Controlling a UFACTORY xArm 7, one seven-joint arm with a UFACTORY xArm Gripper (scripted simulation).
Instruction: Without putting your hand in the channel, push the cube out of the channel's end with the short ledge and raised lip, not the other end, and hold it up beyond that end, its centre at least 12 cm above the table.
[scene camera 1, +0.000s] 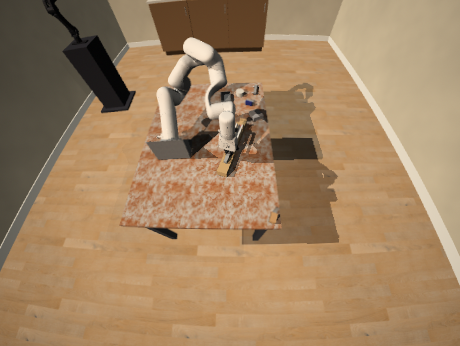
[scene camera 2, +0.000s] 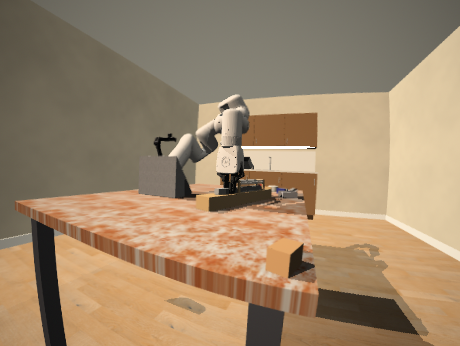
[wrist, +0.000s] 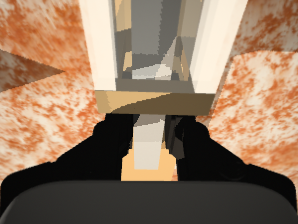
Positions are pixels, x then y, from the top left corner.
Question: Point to the gripper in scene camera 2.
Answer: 229, 193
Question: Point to a tan block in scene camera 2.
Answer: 283, 258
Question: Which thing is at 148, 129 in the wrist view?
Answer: A pale grey stick.
